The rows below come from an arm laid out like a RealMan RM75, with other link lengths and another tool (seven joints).
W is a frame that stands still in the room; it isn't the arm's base.
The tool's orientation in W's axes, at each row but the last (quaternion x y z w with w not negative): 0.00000, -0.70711, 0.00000, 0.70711; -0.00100, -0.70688, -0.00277, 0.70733; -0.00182, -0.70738, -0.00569, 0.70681; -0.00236, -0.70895, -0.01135, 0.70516; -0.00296, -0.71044, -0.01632, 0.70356; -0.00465, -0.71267, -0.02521, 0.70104; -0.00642, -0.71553, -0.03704, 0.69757; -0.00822, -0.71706, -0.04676, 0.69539; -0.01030, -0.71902, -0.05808, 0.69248; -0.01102, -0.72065, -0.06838, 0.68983
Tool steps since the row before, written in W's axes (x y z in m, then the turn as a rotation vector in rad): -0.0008, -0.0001, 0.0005, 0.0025, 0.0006, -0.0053; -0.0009, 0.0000, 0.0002, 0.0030, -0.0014, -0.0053; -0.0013, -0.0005, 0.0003, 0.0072, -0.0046, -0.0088; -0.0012, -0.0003, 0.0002, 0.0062, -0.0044, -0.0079; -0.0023, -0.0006, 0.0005, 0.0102, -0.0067, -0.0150; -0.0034, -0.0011, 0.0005, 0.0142, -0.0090, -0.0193; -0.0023, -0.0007, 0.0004, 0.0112, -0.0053, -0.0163; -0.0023, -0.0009, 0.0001, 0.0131, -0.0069, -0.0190; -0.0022, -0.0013, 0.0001, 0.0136, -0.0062, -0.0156; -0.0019, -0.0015, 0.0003, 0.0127, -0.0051, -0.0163
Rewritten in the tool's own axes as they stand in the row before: 0.0005, -0.0001, 0.0008, -0.0053, 0.0006, -0.0025; 0.0002, 0.0000, 0.0009, -0.0053, -0.0014, -0.0030; 0.0003, -0.0005, 0.0013, -0.0088, -0.0046, -0.0072; 0.0002, -0.0003, 0.0012, -0.0079, -0.0044, -0.0062; 0.0005, -0.0007, 0.0023, -0.0150, -0.0067, -0.0102; 0.0006, -0.0012, 0.0033, -0.0193, -0.0090, -0.0143; 0.0005, -0.0008, 0.0022, -0.0164, -0.0053, -0.0111; 0.0002, -0.0011, 0.0022, -0.0190, -0.0069, -0.0131; 0.0003, -0.0015, 0.0021, -0.0157, -0.0059, -0.0136; 0.0005, -0.0017, 0.0017, -0.0164, -0.0050, -0.0126
